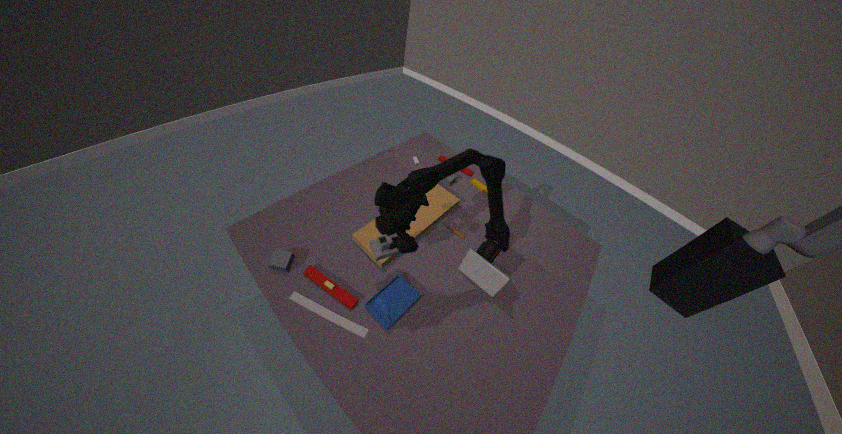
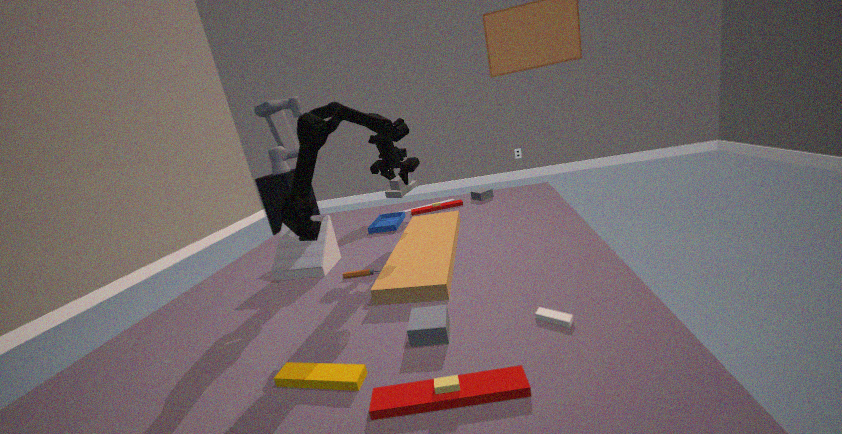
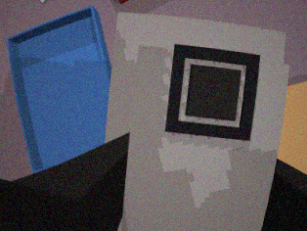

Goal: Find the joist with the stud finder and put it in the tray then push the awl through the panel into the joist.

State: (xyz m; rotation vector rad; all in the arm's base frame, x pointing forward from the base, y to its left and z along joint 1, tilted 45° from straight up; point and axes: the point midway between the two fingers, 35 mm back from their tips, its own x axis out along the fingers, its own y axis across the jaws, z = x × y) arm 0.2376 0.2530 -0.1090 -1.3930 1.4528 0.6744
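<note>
The blue tray lies 160 mm below my gripper tip, 120 mm behind it and 70 mm to the left of it. Also, from my gripper tip: stud finder: 20 mm above; then white ruler: 270 mm to the left, 170 mm below, 10 mm behind; then awl: 350 mm to the right, 170 mm below, 30 mm behind.
</note>
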